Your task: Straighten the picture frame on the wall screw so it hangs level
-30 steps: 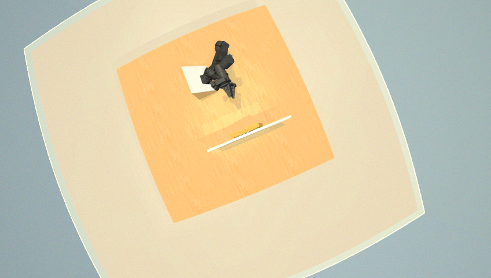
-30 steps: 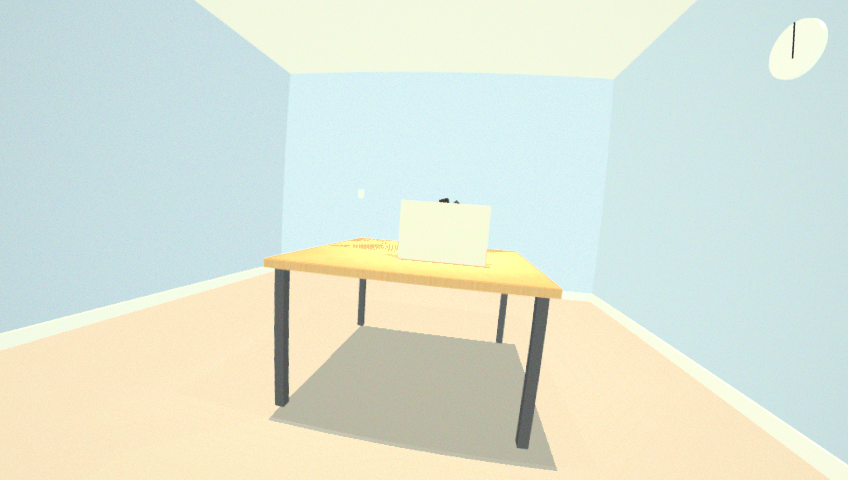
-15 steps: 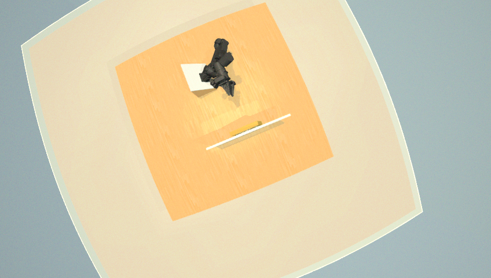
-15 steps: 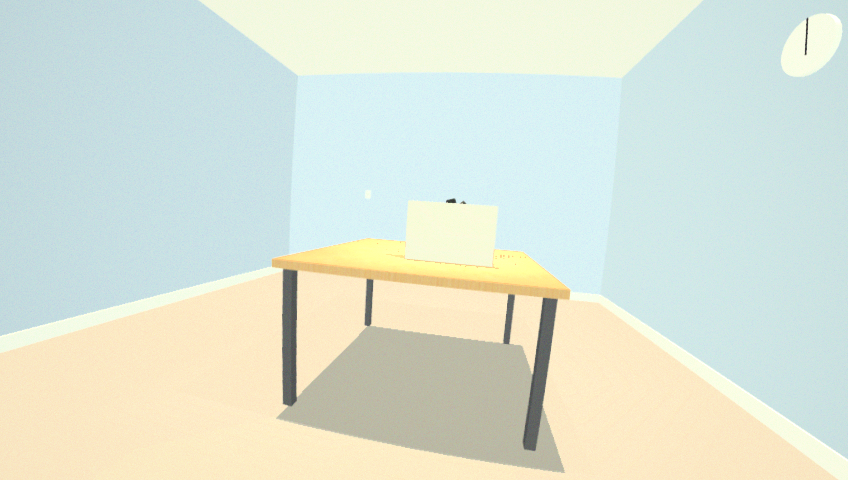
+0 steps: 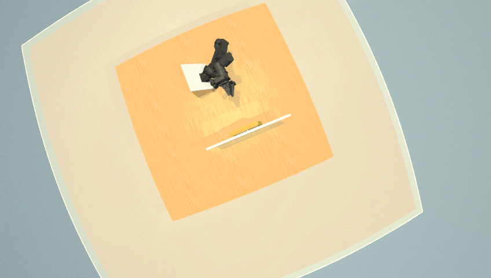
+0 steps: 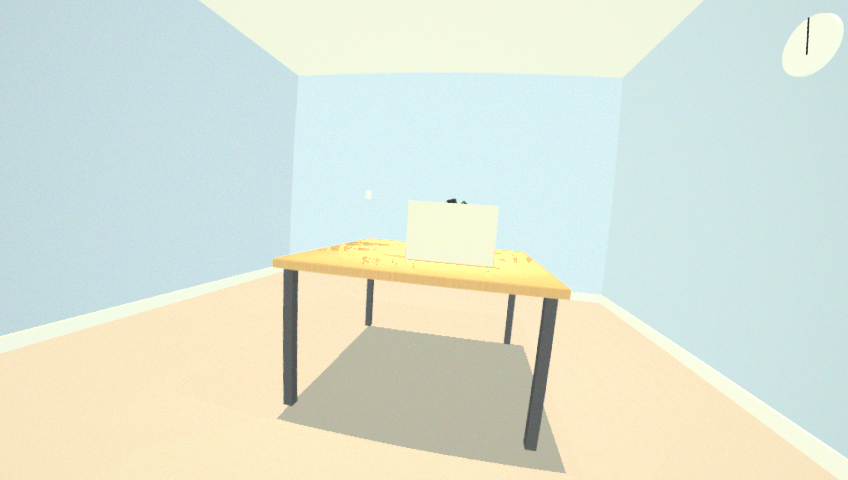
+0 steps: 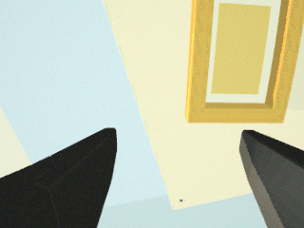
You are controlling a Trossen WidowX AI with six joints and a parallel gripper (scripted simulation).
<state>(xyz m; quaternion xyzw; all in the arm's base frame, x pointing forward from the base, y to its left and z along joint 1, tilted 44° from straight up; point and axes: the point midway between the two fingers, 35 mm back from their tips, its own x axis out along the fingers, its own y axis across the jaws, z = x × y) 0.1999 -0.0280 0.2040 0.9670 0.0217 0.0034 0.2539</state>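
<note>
The picture frame is 200 mm ahead of my gripper tip, 20 mm to the left of it and 90 mm below it. Round my gripper tip: white wall panel: 210 mm ahead, 20 mm to the left, 100 mm below.
</note>
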